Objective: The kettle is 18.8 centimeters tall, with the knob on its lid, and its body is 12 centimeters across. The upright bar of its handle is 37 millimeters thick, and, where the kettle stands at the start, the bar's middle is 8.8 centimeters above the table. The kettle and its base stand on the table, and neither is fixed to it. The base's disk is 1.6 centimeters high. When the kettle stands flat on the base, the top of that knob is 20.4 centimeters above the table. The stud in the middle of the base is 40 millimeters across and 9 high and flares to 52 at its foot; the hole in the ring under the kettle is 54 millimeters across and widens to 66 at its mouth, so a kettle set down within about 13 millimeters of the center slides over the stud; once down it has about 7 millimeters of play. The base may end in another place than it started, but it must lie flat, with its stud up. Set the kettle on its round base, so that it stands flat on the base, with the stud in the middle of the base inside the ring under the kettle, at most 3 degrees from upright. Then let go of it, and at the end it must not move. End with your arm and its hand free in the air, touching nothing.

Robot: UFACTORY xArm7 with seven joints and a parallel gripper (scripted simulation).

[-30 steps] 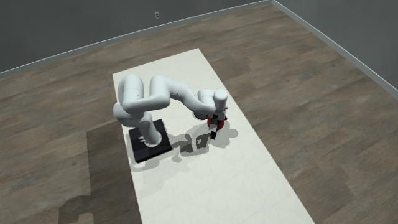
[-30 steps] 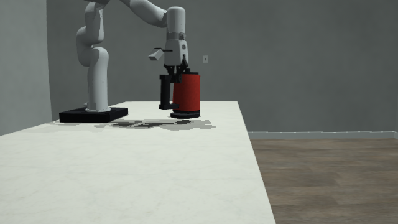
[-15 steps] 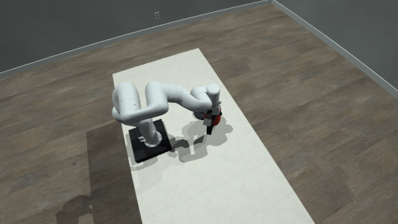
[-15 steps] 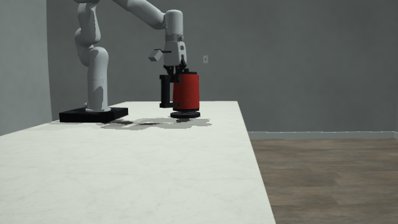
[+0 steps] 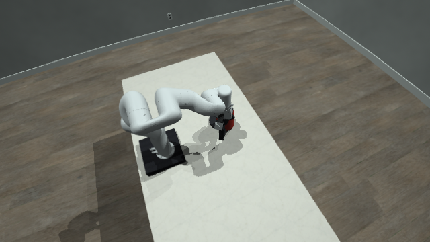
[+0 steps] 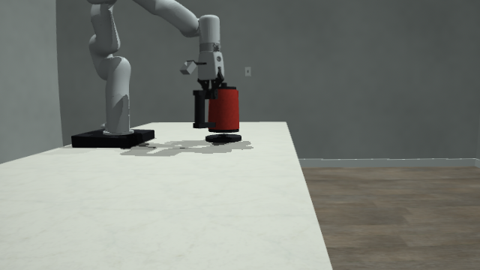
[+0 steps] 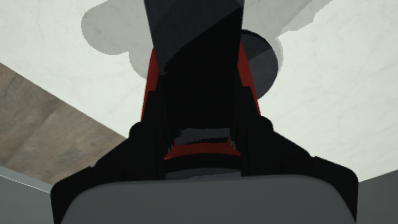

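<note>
Now: hand 5 cm above the red kettle, 3 cm to the right of it and 1 cm short of it. Also, from my hand: round black base: 18 cm below, 13 cm to the left.
</note>
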